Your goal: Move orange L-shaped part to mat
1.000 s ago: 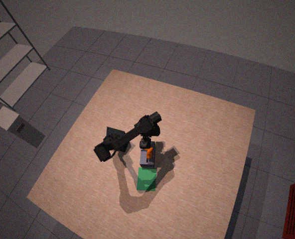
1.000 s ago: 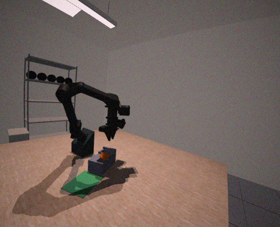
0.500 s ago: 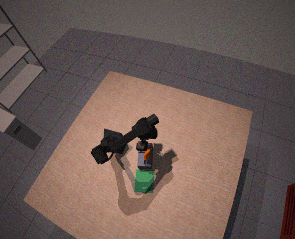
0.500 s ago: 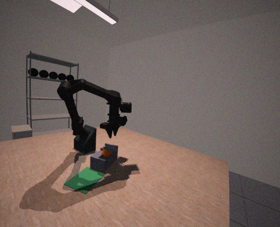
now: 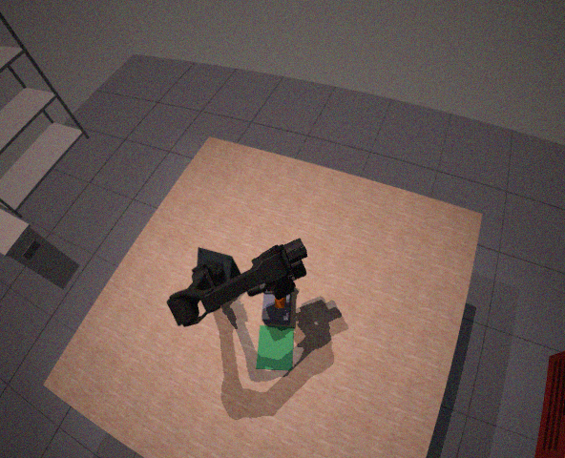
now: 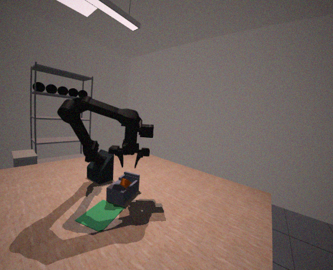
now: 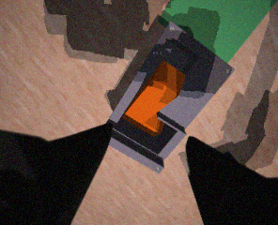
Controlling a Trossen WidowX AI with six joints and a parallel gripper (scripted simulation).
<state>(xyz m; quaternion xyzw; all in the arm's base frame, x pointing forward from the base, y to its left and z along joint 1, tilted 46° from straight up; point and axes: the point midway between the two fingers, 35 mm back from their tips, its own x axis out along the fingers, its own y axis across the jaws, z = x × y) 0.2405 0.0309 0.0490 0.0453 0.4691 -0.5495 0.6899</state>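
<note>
Now: the orange L-shaped part 10 mm behind my gripper tip, 10 mm to the left of it and 100 mm below it. Round my gripper tip: green mat: 20 mm ahead, 170 mm to the right, 160 mm below.
</note>
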